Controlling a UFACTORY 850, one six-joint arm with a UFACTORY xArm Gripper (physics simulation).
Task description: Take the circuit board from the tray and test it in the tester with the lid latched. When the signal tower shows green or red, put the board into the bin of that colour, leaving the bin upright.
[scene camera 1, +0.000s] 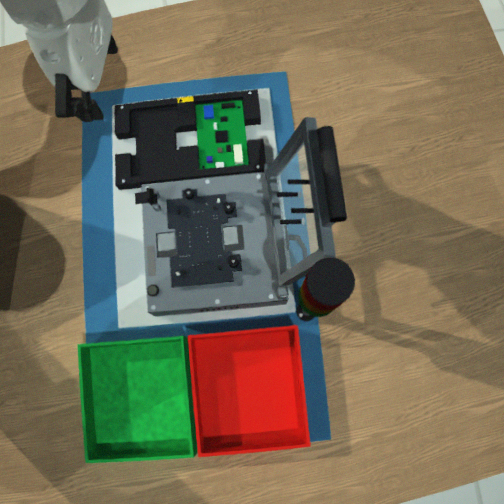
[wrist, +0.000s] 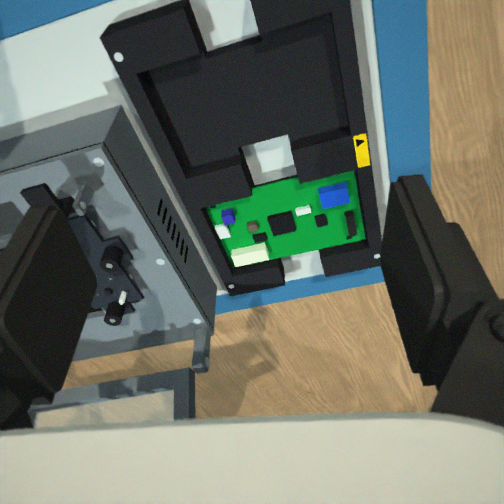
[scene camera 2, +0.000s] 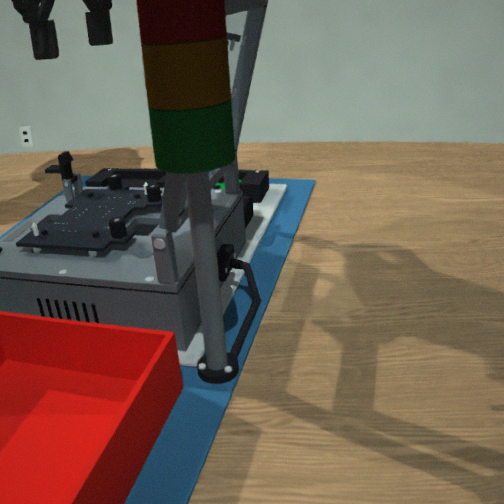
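Observation:
The green circuit board (scene camera 1: 221, 134) lies flat in the right pocket of the black tray (scene camera 1: 187, 137) at the back of the blue mat. It also shows in the wrist view (wrist: 287, 222). My gripper (scene camera 1: 75, 106) is open and empty. It hangs high above the mat's back left corner, well left of the board, and its two fingers frame the wrist view (wrist: 235, 290). The grey tester (scene camera 1: 215, 250) stands in front of the tray with its lid (scene camera 1: 305, 200) swung open and upright on the right. The signal tower (scene camera 2: 187, 85) shows dull red, amber and green bands, none lit.
The green bin (scene camera 1: 136, 397) and the red bin (scene camera 1: 248, 390) stand upright side by side at the mat's front, both empty. The tower's post (scene camera 2: 210, 280) and its cable stand at the tester's front right corner. A latch clamp (scene camera 1: 146, 196) sits on the tester's back left.

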